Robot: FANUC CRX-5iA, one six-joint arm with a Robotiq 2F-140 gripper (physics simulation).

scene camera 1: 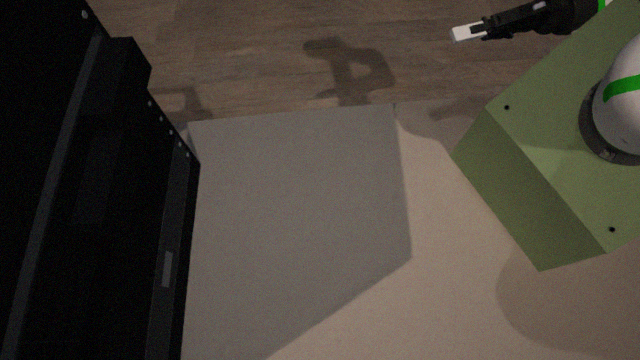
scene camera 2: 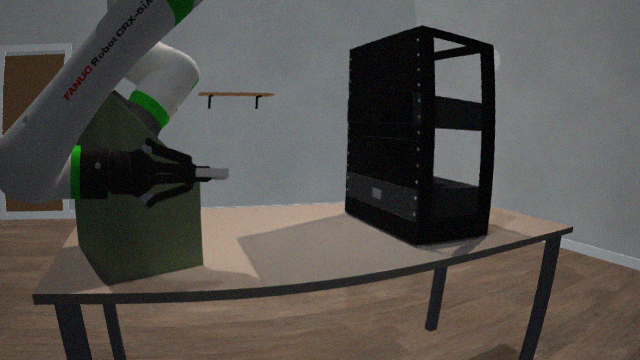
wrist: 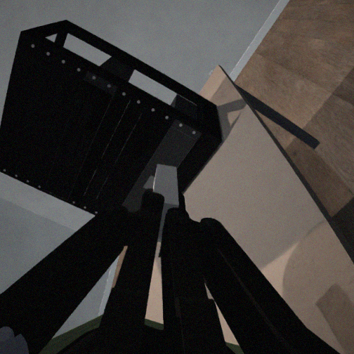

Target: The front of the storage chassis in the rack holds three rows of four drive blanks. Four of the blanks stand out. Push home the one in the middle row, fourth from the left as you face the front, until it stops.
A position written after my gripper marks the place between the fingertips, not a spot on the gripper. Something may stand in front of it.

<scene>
In view: my gripper (scene camera 2: 226,174) and a black rack (scene camera 1: 105,188).
The black rack is seen too in scene camera 2 (scene camera 2: 389,182) and in the wrist view (wrist: 66,108). My gripper also shows in scene camera 1 (scene camera 1: 452,36) and in the wrist view (wrist: 163,180).
</scene>
